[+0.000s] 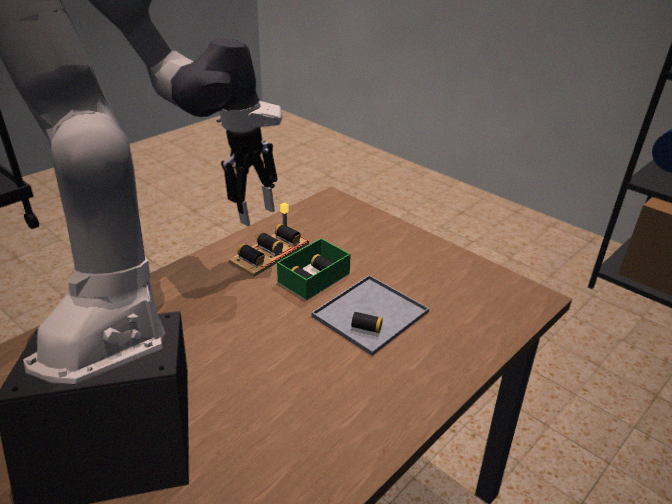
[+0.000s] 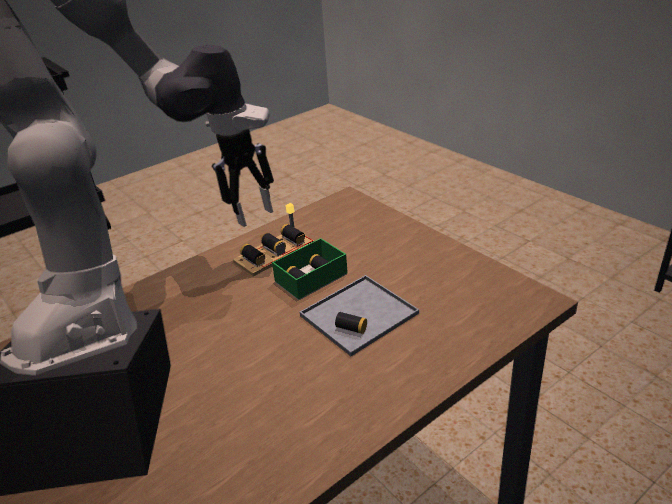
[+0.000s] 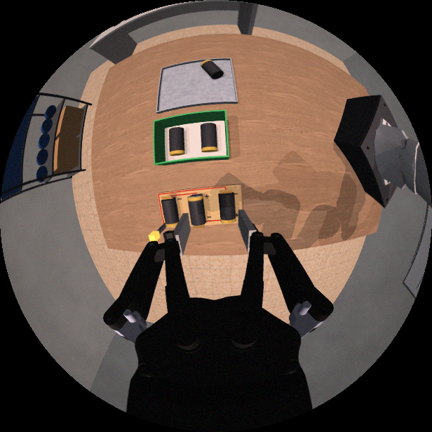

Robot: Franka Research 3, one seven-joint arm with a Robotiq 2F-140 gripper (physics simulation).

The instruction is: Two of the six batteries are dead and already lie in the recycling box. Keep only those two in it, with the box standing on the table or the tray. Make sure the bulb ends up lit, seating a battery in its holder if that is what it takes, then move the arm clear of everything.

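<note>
My gripper [image 1: 256,213] [image 2: 254,214] [image 3: 213,219] is open and empty, raised above the holder board. The board [image 1: 255,267] [image 2: 254,266] [image 3: 214,188] carries three black batteries: one near the bulb [image 1: 287,234] [image 2: 293,234] [image 3: 170,211], a middle one [image 1: 269,243] [image 2: 273,243] [image 3: 196,210] and an outer one [image 1: 250,254] [image 2: 252,253] [image 3: 227,206]. The bulb [image 1: 284,207] [image 2: 289,208] [image 3: 154,236] is bright yellow and looks lit. The green box [image 1: 328,277] [image 2: 321,277] [image 3: 228,145] stands on the table with two batteries [image 3: 176,140] [image 3: 208,137] inside.
The grey tray [image 1: 343,333] [image 2: 328,334] [image 3: 197,107] lies beyond the box from the board, with one battery [image 1: 366,322] [image 2: 351,322] [image 3: 212,69] lying on it. The robot's black pedestal [image 1: 103,434] [image 2: 75,428] stands at the table's side. A shelf rack [image 1: 629,179] stands beyond the table.
</note>
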